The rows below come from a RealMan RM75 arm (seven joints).
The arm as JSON. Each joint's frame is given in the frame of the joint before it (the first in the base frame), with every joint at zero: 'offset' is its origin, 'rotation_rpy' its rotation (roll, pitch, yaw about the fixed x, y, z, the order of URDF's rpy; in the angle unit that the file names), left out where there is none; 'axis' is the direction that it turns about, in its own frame. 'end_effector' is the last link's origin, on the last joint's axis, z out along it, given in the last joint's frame.
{
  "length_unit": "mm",
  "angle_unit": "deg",
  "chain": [
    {
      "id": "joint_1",
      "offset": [
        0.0,
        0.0,
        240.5
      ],
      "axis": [
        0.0,
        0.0,
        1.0
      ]
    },
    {
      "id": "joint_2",
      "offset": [
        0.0,
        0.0,
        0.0
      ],
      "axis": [
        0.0,
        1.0,
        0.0
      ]
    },
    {
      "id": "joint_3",
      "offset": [
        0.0,
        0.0,
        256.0
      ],
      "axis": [
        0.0,
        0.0,
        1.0
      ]
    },
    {
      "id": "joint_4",
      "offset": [
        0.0,
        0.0,
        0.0
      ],
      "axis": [
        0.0,
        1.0,
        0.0
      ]
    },
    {
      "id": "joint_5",
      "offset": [
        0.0,
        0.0,
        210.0
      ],
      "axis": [
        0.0,
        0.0,
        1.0
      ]
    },
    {
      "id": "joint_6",
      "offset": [
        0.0,
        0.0,
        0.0
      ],
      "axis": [
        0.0,
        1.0,
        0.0
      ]
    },
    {
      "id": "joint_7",
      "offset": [
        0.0,
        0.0,
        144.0
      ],
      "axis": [
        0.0,
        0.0,
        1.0
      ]
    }
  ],
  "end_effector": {
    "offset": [
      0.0,
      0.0,
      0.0
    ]
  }
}
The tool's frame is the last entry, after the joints.
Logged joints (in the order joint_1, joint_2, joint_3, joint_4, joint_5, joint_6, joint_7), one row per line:
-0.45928, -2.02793, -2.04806, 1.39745, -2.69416, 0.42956, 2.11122
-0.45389, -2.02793, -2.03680, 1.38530, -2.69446, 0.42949, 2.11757
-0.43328, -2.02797, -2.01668, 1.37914, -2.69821, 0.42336, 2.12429
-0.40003, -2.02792, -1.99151, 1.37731, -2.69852, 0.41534, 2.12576
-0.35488, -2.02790, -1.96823, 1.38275, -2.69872, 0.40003, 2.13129
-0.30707, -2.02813, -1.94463, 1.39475, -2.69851, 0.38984, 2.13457
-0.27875, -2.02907, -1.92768, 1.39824, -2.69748, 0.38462, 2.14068
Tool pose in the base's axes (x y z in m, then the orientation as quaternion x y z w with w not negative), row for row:
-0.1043, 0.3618, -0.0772, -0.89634, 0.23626, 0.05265, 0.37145
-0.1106, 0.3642, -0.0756, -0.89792, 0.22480, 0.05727, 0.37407
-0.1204, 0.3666, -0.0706, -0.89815, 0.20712, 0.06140, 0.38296
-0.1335, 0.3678, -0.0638, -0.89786, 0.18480, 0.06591, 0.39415
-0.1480, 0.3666, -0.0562, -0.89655, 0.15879, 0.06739, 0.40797
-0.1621, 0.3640, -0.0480, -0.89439, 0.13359, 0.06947, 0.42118
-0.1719, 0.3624, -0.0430, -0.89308, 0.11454, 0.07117, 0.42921
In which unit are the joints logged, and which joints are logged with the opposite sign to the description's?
The joints are logged in radians. Opposite sign: joint_3, joint_5, joint_7.
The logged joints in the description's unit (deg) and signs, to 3 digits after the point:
-26.315, -116.192, 117.345, 80.068, 154.364, 24.612, -120.964
-26.006, -116.192, 116.700, 79.372, 154.381, 24.608, -121.328
-24.825, -116.194, 115.547, 79.019, 154.596, 24.257, -121.713
-22.920, -116.191, 114.105, 78.914, 154.614, 23.797, -121.797
-20.333, -116.190, 112.771, 79.226, 154.625, 22.920, -122.114
-17.594, -116.203, 111.419, 79.913, 154.613, 22.336, -122.302
-15.971, -116.257, 110.448, 80.113, 154.554, 22.037, -122.652

